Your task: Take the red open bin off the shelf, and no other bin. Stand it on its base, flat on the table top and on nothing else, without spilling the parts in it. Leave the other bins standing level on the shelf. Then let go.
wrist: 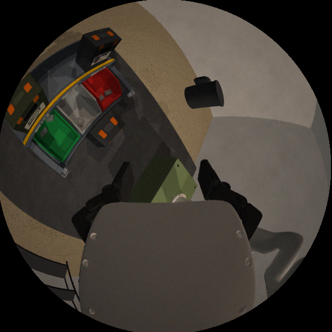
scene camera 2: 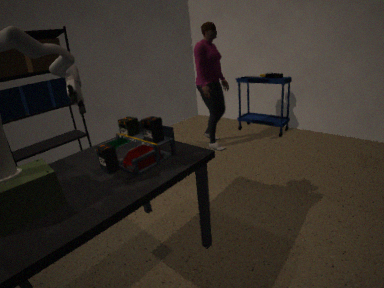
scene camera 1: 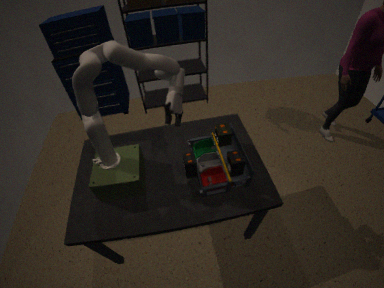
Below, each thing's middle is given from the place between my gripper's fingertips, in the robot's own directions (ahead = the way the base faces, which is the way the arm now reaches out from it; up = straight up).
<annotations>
My gripper is now 30 cm above the green bin (wrist: 61, 137), 20 cm short of it and 2 cm to the right of it. The rest, counted from my hand: light grey bin (wrist: 79, 104): 30 cm below, 18 cm ahead, 9 cm to the right; red open bin (wrist: 103, 80): 30 cm below, 20 cm to the right, 16 cm ahead.
</annotations>
